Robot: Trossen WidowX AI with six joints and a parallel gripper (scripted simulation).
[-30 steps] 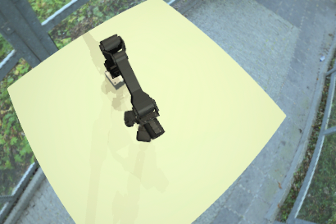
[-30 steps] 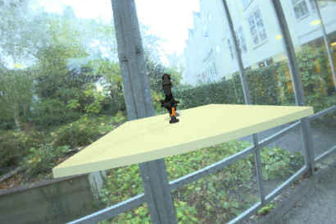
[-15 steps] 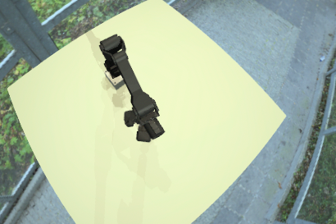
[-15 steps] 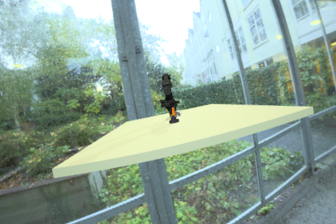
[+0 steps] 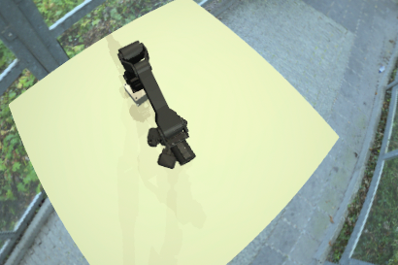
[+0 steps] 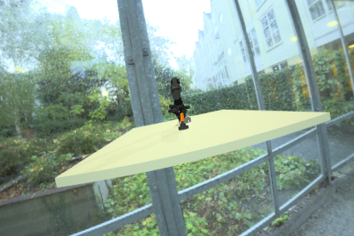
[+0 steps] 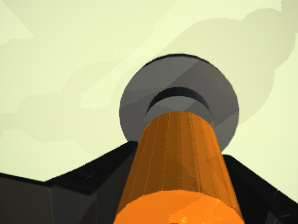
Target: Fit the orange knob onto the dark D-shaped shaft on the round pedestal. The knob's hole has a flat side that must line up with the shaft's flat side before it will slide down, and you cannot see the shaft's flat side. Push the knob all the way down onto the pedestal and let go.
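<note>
Now: gripper tip 2 cm below the orange knob. Also, from my gripper tip: pedestal 4 cm below.
</note>
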